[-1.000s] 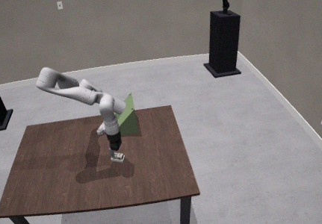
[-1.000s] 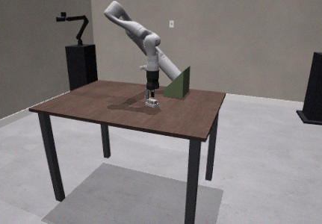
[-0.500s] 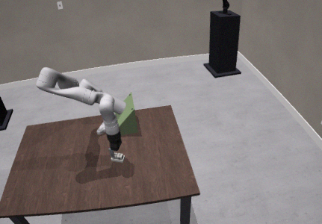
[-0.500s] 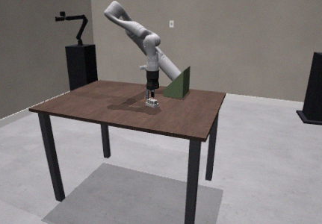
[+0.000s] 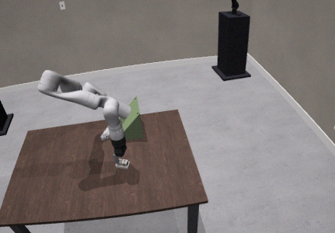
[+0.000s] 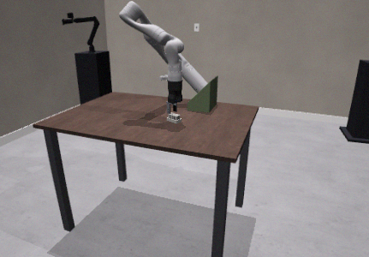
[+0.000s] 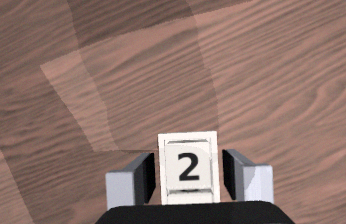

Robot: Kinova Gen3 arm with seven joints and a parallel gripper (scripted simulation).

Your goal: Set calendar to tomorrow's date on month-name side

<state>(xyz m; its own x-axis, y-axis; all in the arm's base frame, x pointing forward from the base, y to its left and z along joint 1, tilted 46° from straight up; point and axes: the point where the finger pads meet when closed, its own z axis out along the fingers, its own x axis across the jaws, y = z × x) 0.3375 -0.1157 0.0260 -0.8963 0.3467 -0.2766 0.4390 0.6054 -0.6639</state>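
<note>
Now: the digit cube 40 mm below my hand. Also, from my hand: white calendar tray (60 mm below, 20 mm to the left, 10 mm ahead); then white cube (40 mm below, 30 mm to the left, 10 mm ahead).
</note>
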